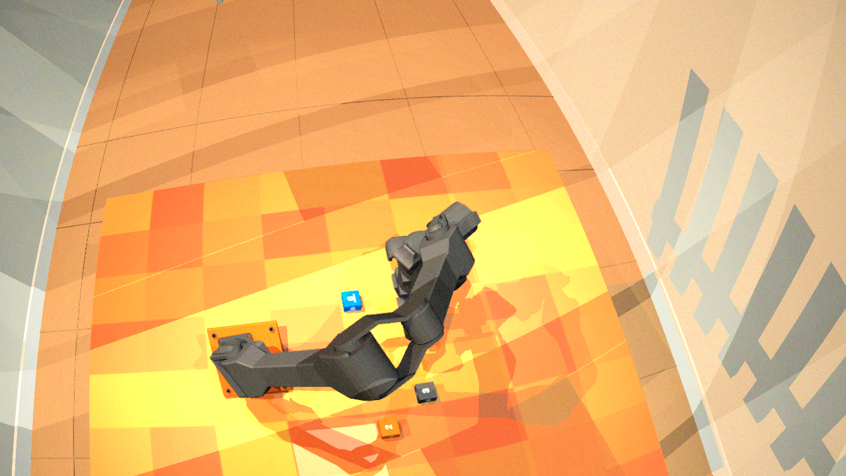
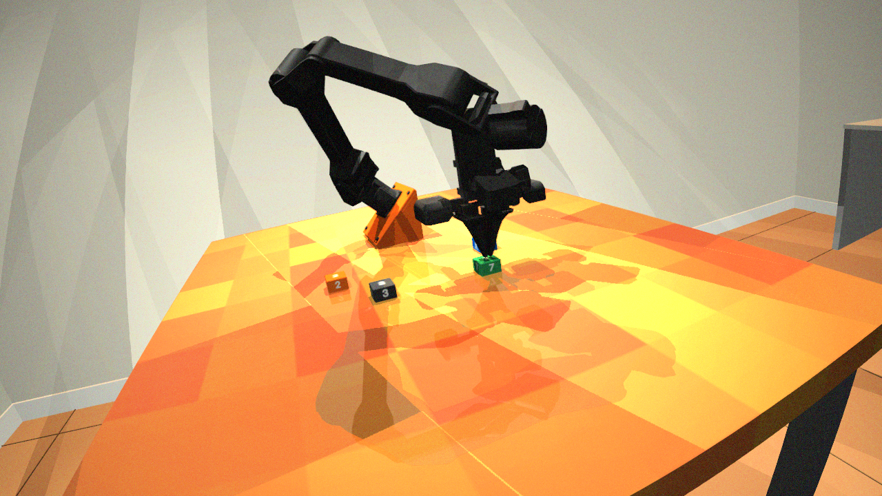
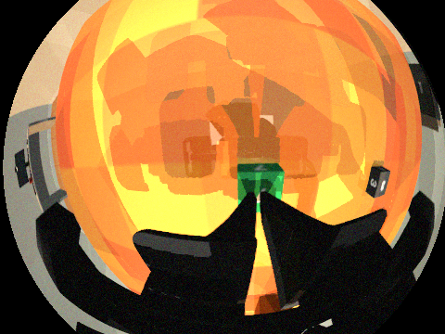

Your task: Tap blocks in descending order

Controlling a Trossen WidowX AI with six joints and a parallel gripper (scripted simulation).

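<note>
Right now the green block marked 7 is 1 cm below my gripper tip. Also, from my gripper tip: blue block marked 6: 9 cm behind, 5 cm to the left, 1 cm below; orange block marked 2: 21 cm to the right, 10 cm behind, 1 cm below; black block marked 3: 16 cm to the right, 2 cm behind, 1 cm below.
</note>
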